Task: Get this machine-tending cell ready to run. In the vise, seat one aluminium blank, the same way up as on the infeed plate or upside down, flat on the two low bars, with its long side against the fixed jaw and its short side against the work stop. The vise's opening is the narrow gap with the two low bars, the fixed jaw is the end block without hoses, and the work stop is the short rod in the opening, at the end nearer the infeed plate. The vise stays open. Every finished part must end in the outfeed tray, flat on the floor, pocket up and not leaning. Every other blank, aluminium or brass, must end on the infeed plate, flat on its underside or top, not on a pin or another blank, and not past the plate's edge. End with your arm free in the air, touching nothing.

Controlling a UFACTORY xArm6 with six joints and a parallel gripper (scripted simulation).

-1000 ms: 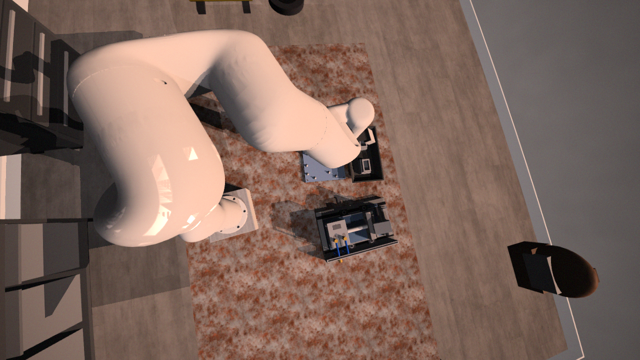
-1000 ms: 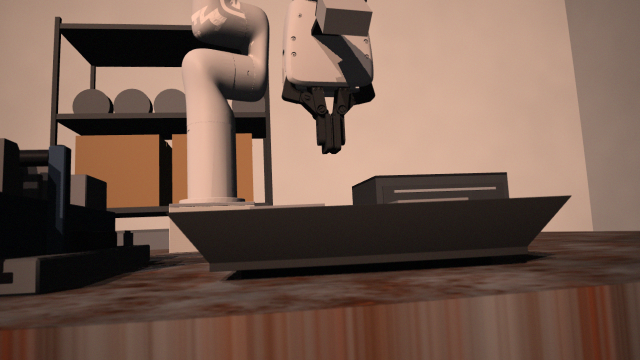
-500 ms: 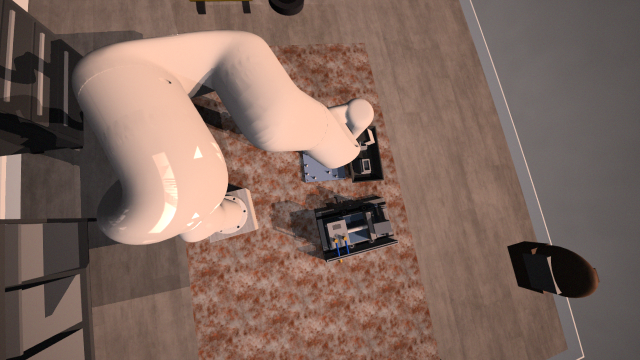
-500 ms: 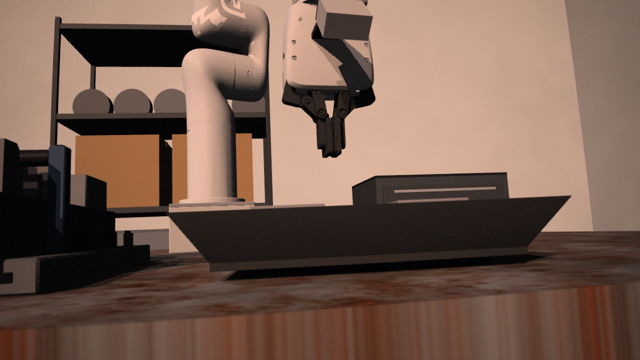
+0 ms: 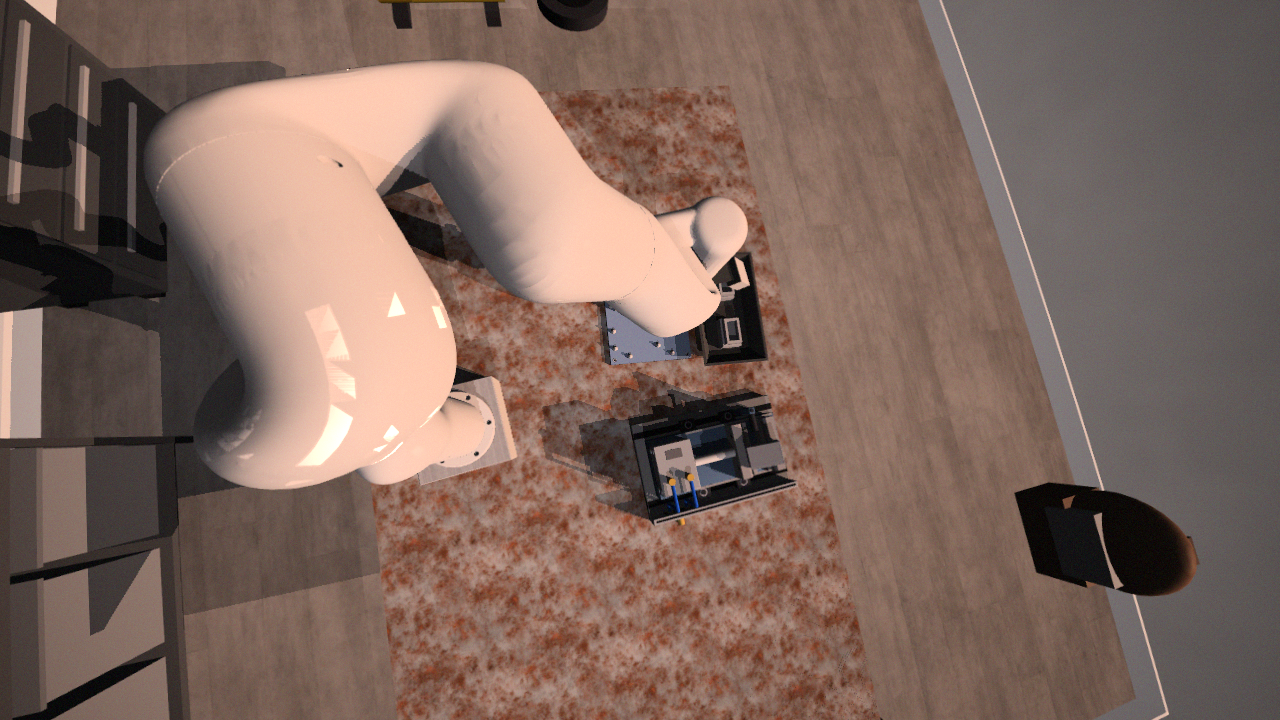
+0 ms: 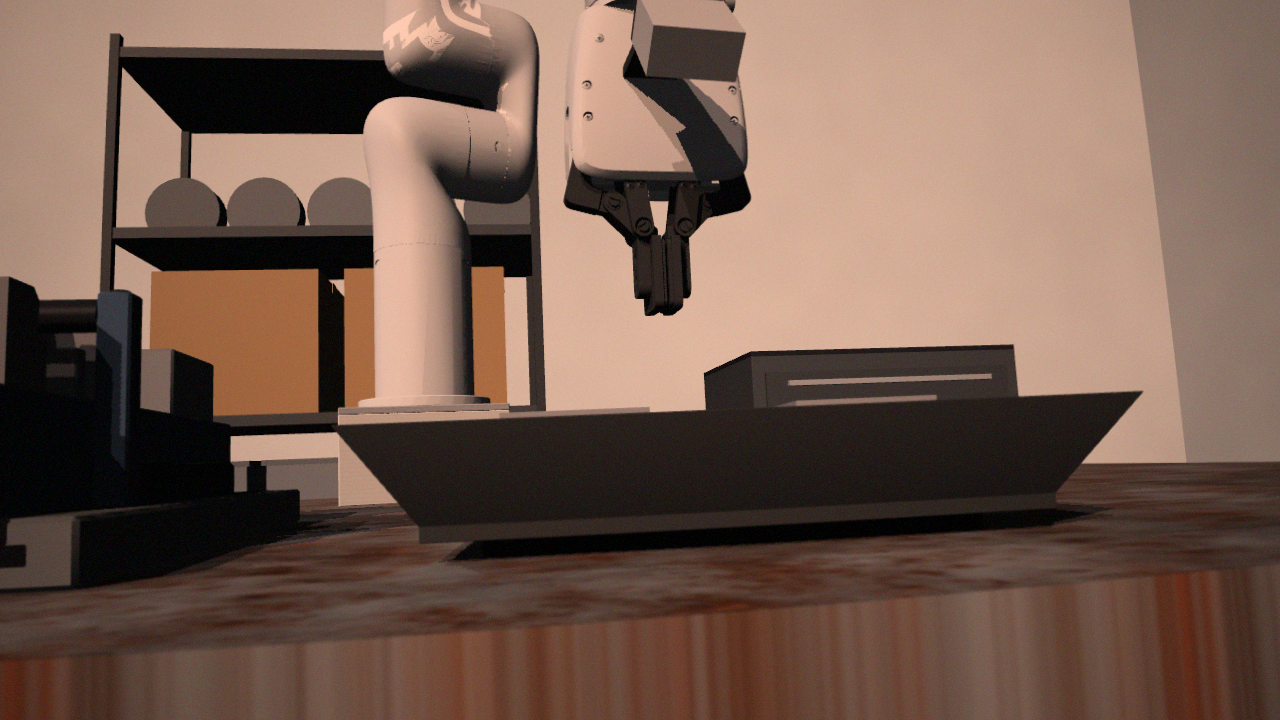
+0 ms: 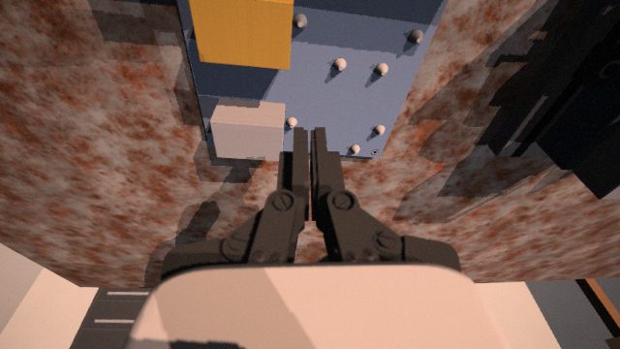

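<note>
The brass blank lies 40 mm ahead of my hand, 40 mm to the left of it and 100 mm below it. Also, from my hand: vise piston rod 40 mm ahead, 300 mm to the right, 50 mm below; then vise body 60 mm ahead, 300 mm to the right, 90 mm below.
</note>
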